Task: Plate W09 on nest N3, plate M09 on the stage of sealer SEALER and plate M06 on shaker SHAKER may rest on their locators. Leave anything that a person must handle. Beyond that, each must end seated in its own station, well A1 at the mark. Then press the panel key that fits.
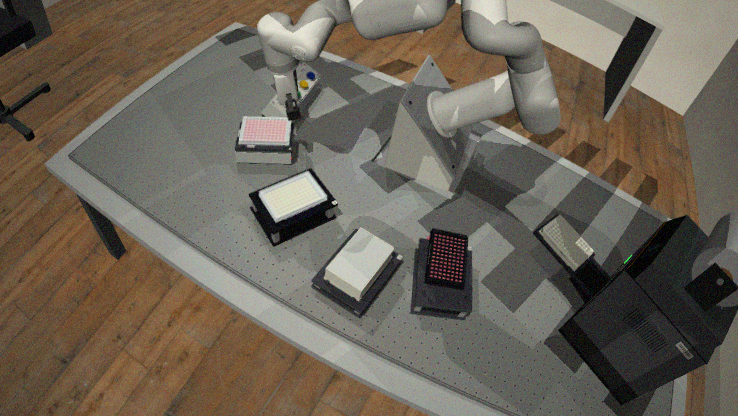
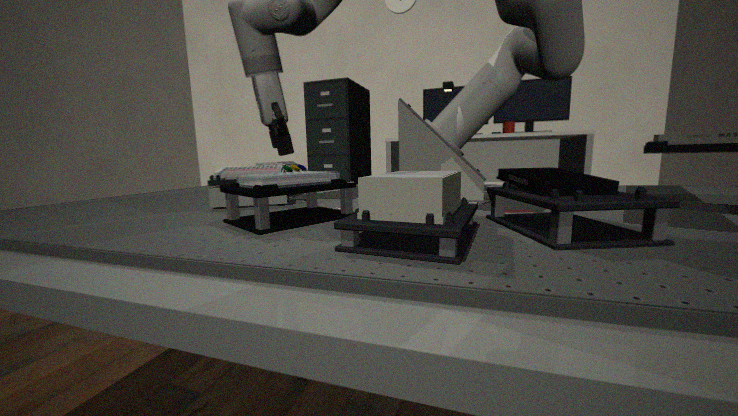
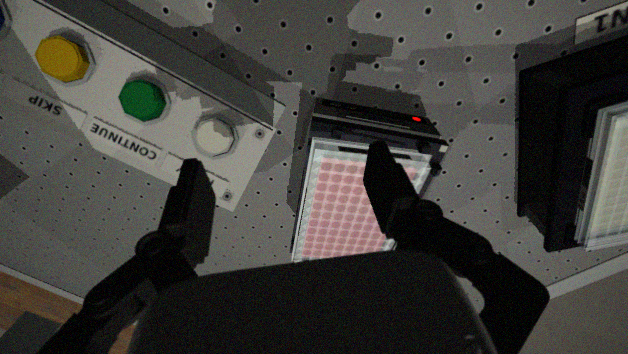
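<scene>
My open, empty gripper [image 1: 292, 105] [image 2: 281, 142] [image 3: 285, 154] hangs above the gap between the key panel [image 3: 250, 172] and the pink-welled plate [image 1: 265, 130] [image 3: 340, 210]. That plate lies on a low box with a red light. A cream plate [image 1: 293, 196] [image 3: 612, 185] lies on black nest N1 [image 3: 555, 150]. A tall white plate [image 1: 359, 263] [image 2: 403, 198] stands on another nest. A black plate with red wells [image 1: 448, 258] [image 2: 558, 180] lies toward the back of a dark nest [image 1: 440, 302]. A pale plate [image 1: 563, 242] lies at the dark sealer [image 1: 635, 330], which shows a green light. Plate codes are unreadable.
The panel has a yellow key [image 3: 62, 59] at SKIP, a green key [image 3: 142, 100] at CONTINUE and a white key [image 3: 214, 136], its label partly hidden by my finger. A blue key [image 1: 310, 75] is at its far end. The arm's angled base [image 1: 418, 139] stands behind the nests.
</scene>
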